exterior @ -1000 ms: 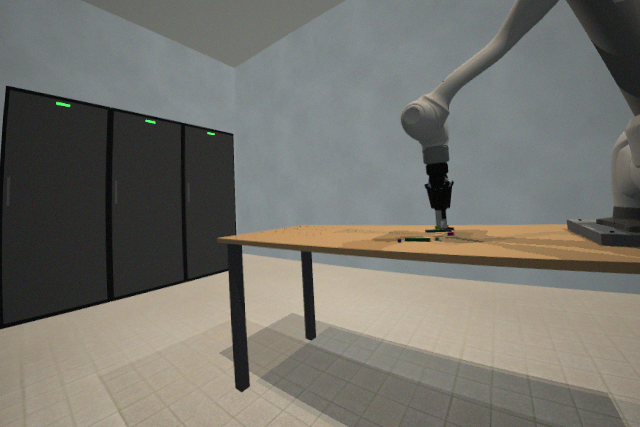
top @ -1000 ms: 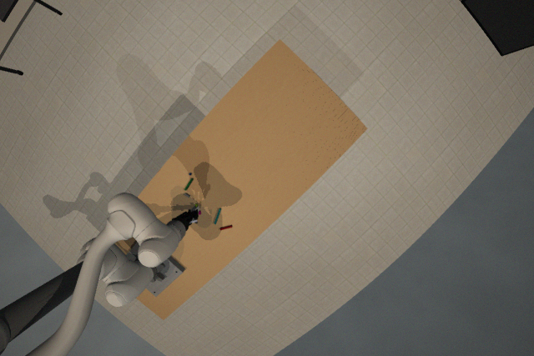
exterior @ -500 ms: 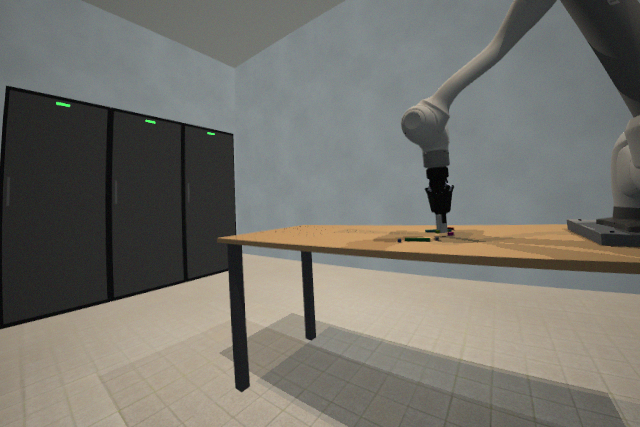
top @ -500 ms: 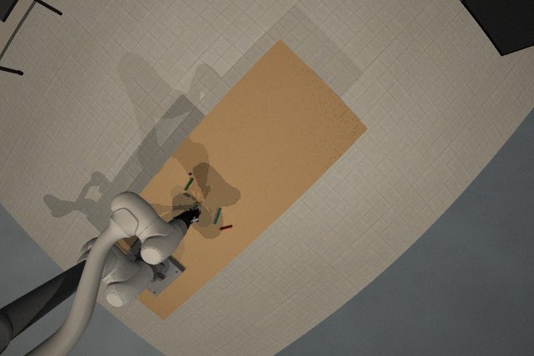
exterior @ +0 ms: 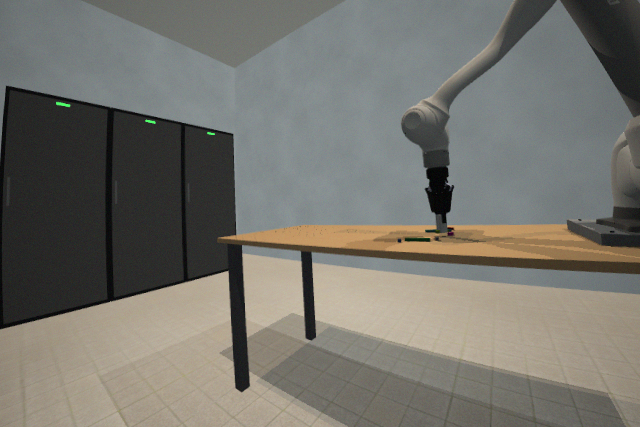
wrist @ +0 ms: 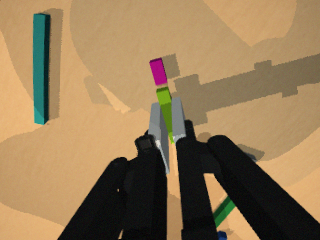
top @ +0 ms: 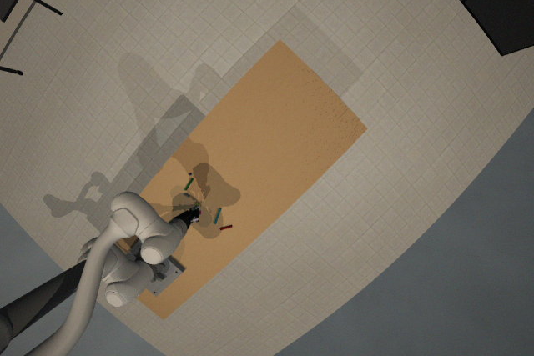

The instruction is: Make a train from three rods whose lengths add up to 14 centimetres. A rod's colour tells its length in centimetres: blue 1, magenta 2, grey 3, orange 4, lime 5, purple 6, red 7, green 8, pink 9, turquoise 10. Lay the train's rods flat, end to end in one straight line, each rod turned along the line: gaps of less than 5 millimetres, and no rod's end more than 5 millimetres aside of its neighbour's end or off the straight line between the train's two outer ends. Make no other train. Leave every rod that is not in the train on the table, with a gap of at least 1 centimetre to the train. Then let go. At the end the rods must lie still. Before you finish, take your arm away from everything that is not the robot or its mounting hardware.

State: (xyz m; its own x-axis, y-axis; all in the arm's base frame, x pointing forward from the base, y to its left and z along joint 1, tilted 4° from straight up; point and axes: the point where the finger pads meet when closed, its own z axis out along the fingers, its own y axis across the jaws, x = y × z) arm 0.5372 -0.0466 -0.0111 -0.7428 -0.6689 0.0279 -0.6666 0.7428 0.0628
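The lime rod is 3 cm below my hand. Round my hand: turquoise rod: 2 cm ahead, 12 cm to the right, 4 cm below; then grey rod: 1 cm ahead, 9 cm to the left, 4 cm below; then magenta rod: 3 cm behind, 2 cm to the right, 4 cm below.
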